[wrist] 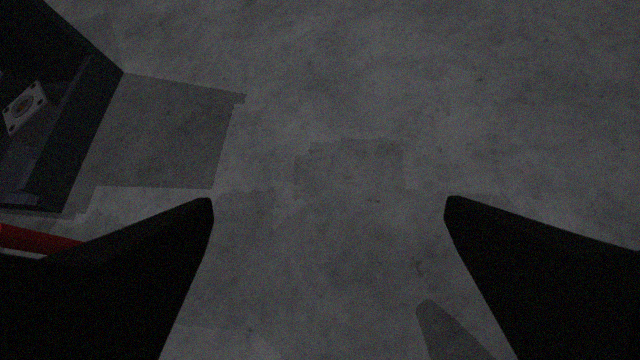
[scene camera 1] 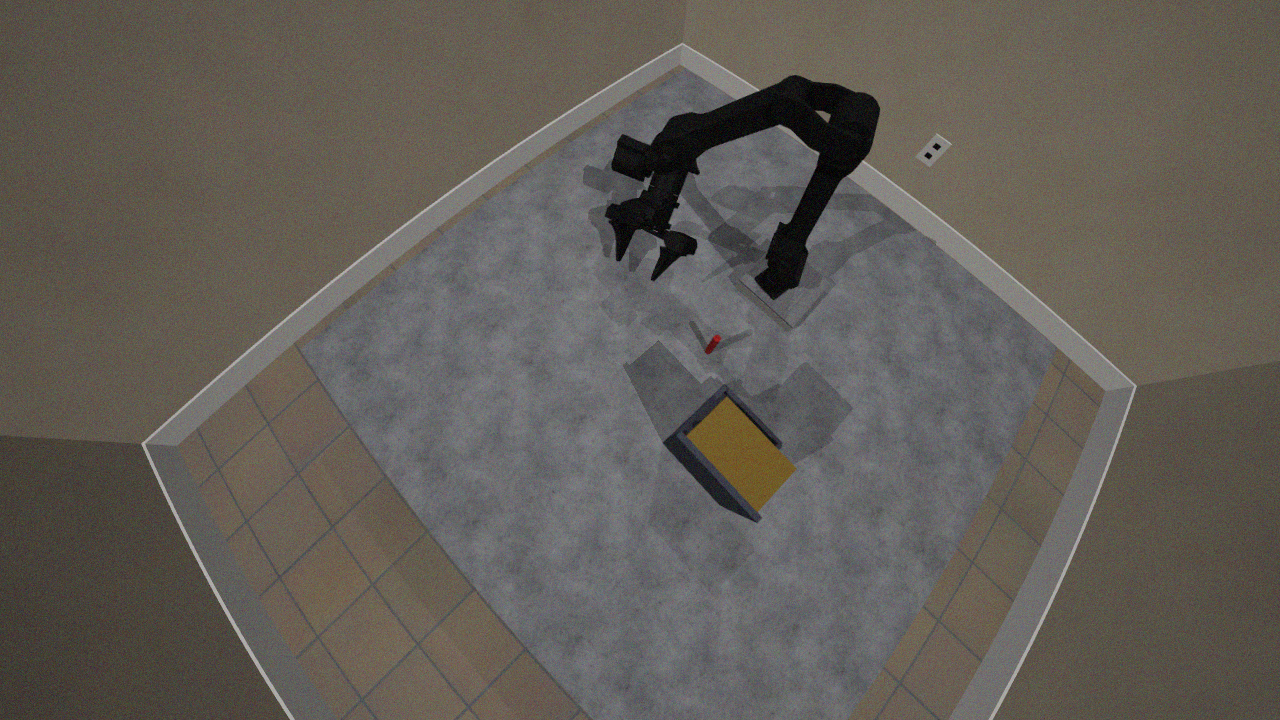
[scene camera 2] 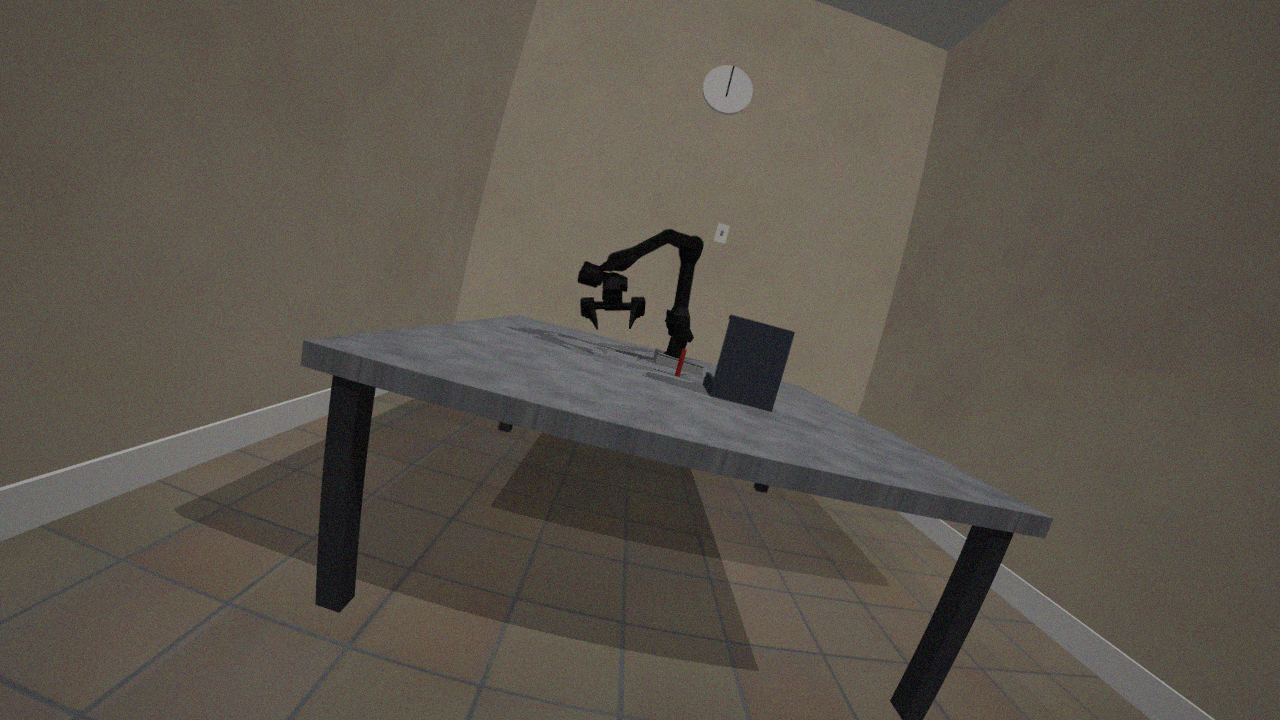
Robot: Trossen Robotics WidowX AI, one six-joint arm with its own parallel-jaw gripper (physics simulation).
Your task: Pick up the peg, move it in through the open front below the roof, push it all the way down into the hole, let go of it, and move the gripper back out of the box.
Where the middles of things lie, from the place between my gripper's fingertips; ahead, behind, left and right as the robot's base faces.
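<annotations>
The dark box (scene camera 1: 720, 489) is 6 cm ahead of my hand, 1 cm above it and 37 cm to the left of it. As for the roof (scene camera 1: 753, 465), that's 10 cm ahead of my hand, 11 cm above it and, again, 37 cm to the left of it.
</annotations>
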